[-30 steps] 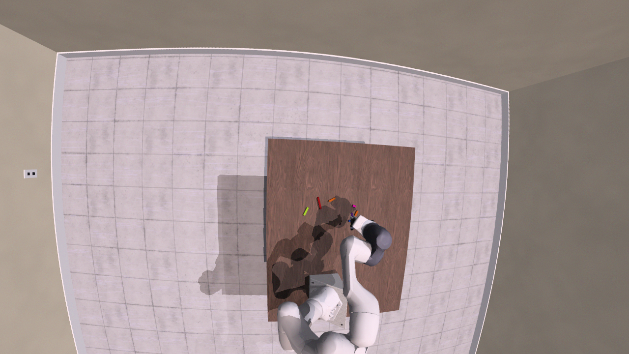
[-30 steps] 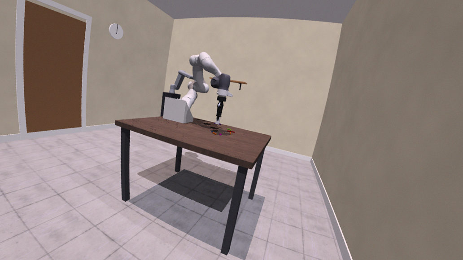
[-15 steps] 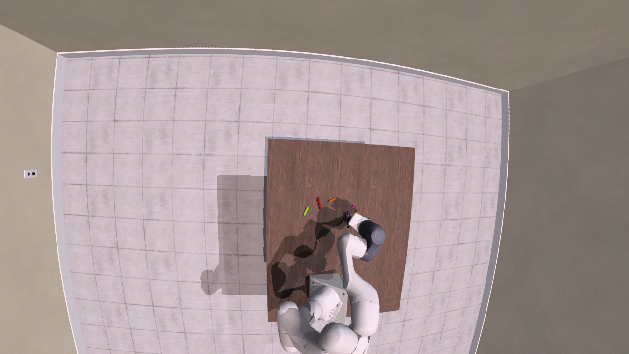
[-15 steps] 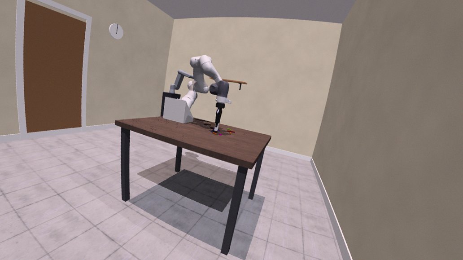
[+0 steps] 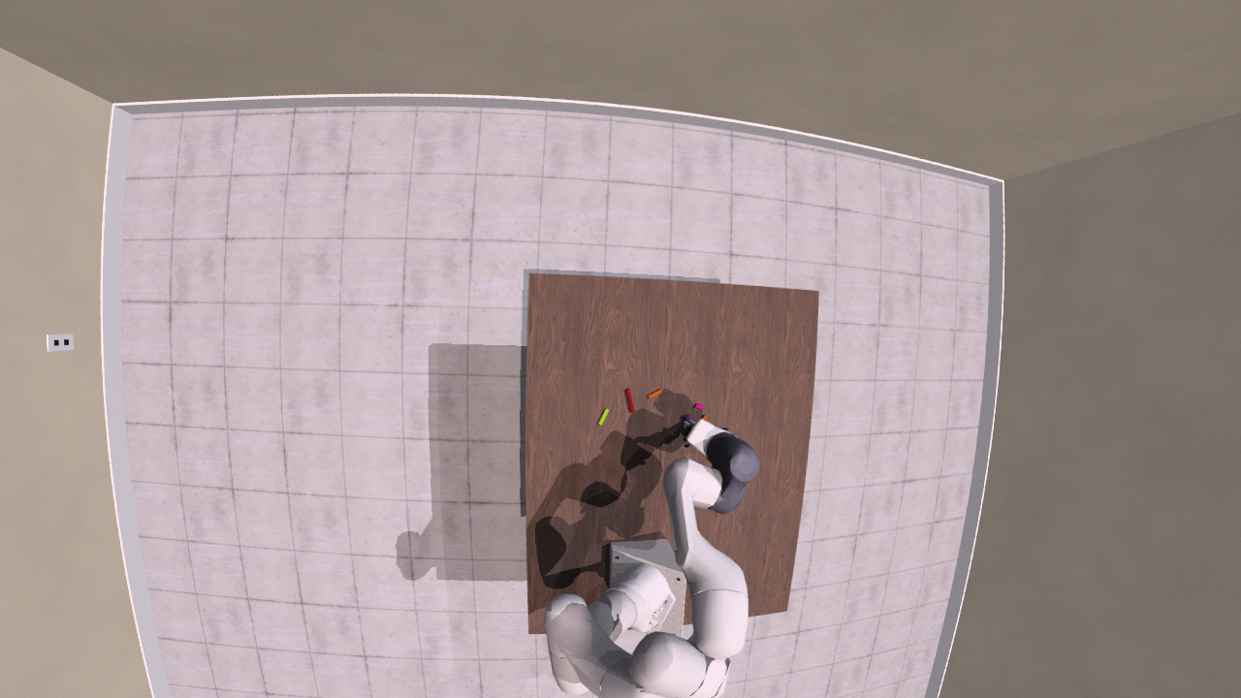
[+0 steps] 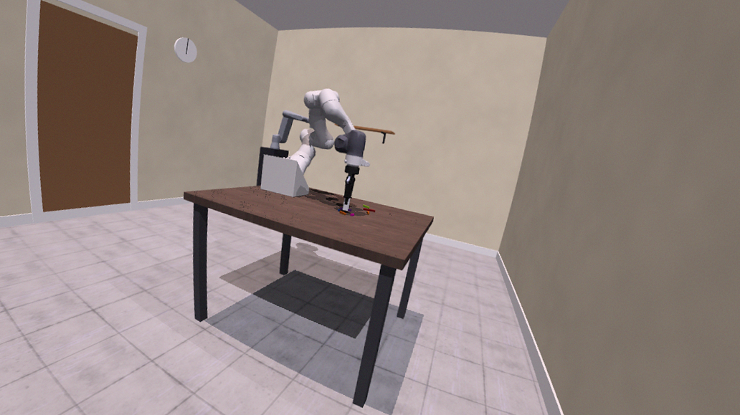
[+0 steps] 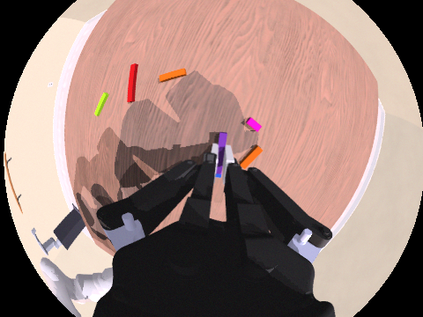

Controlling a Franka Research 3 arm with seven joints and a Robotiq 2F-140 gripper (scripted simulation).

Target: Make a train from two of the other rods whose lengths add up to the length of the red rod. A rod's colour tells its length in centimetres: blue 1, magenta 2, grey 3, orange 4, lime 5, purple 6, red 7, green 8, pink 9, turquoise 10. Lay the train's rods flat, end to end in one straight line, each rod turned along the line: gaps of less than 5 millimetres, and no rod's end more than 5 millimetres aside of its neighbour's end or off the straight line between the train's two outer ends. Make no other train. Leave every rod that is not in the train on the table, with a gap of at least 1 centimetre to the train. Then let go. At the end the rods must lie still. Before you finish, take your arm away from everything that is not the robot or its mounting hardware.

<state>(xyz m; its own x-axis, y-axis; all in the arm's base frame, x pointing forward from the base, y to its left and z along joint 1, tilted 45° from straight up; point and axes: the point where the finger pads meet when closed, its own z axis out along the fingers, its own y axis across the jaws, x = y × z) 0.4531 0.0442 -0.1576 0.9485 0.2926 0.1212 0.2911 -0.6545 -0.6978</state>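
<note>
My gripper is now 3 cm above the purple rod. Also, from my hand: small blue rod (4 cm below, 3 cm behind, 1 cm to the right); magenta rod (6 cm ahead, 4 cm below, 3 cm to the right); red rod (18 cm to the left, 5 cm ahead, 4 cm below).
</note>
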